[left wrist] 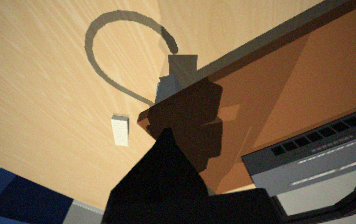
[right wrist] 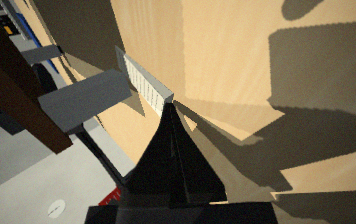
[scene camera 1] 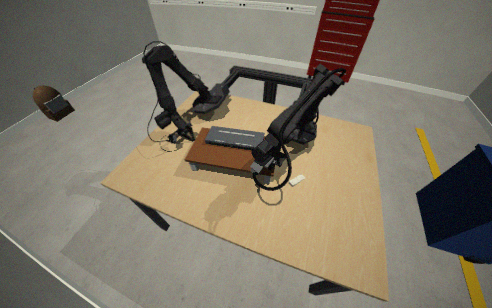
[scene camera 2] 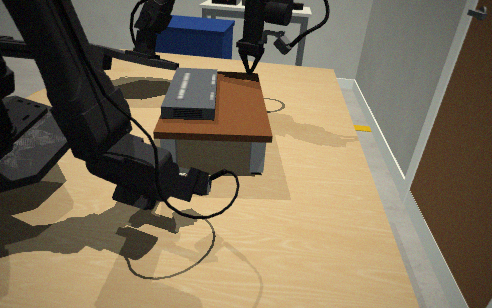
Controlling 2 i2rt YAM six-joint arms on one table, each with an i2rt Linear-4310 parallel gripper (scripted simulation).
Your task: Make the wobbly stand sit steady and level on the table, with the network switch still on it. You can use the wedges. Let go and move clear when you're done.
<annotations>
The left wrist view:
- my left gripper: 168, 131
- brown-topped stand: 292, 85
</annotations>
